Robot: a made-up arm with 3 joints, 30 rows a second.
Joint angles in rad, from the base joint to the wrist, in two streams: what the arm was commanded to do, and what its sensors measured. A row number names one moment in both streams.
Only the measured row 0 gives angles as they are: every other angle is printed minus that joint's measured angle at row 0.
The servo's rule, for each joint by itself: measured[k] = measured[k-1] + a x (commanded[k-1-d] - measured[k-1]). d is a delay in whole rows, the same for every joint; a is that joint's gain. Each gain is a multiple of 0.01, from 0.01 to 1. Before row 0 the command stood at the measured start. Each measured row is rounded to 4 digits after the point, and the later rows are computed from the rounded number. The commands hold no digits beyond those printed.
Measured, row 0: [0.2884, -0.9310, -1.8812]
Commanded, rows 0 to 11: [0.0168, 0.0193, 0.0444]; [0.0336, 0.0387, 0.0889]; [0.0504, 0.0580, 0.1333]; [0.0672, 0.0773, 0.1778]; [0.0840, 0.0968, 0.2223]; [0.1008, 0.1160, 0.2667]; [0.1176, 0.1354, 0.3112]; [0.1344, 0.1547, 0.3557]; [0.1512, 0.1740, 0.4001]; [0.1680, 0.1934, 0.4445]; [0.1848, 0.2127, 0.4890]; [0.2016, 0.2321, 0.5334]
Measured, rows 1 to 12: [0.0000, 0.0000, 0.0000]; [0.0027, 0.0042, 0.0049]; [0.0076, 0.0118, 0.0141]; [0.0144, 0.0220, 0.0272]; [0.0228, 0.0342, 0.0438]; [0.0326, 0.0480, 0.0634]; [0.0435, 0.0630, 0.0858]; [0.0554, 0.0789, 0.1106]; [0.0680, 0.0956, 0.1376]; [0.0813, 0.1128, 0.1665]; [0.0952, 0.1305, 0.1971]; [0.1095, 0.1486, 0.2292]
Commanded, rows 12 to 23: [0.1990, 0.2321, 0.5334]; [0.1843, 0.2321, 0.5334]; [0.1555, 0.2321, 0.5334]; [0.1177, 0.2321, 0.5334]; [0.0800, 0.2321, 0.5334]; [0.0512, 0.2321, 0.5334]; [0.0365, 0.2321, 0.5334]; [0.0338, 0.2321, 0.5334]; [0.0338, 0.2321, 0.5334]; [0.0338, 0.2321, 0.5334]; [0.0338, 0.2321, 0.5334]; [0.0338, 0.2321, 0.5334]
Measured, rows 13 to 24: [0.1242, 0.1670, 0.2627]; [0.1362, 0.1813, 0.2925]; [0.1439, 0.1925, 0.3190]; [0.1458, 0.2012, 0.3426]; [0.1413, 0.2080, 0.3636]; [0.1315, 0.2133, 0.3823]; [0.1187, 0.2174, 0.3989]; [0.1055, 0.2206, 0.4137]; [0.0940, 0.2231, 0.4269]; [0.0844, 0.2251, 0.4386]; [0.0763, 0.2266, 0.4490]; [0.0695, 0.2278, 0.4583]
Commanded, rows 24 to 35: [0.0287, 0.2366, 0.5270]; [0.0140, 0.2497, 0.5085]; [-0.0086, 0.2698, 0.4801]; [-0.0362, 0.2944, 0.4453]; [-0.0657, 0.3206, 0.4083]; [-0.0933, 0.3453, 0.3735]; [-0.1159, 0.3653, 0.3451]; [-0.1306, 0.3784, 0.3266]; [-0.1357, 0.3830, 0.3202]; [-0.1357, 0.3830, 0.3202]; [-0.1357, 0.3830, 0.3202]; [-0.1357, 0.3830, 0.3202]
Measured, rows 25 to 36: [0.0638, 0.2287, 0.4666]; [0.0582, 0.2304, 0.4732]; [0.0511, 0.2346, 0.4771]; [0.0415, 0.2423, 0.4774]; [0.0291, 0.2538, 0.4739]; [0.0139, 0.2685, 0.4667]; [-0.0033, 0.2854, 0.4564]; [-0.0213, 0.3030, 0.4442]; [-0.0388, 0.3196, 0.4313]; [-0.0543, 0.3335, 0.4191]; [-0.0673, 0.3444, 0.4082]; [-0.0782, 0.3529, 0.3985]
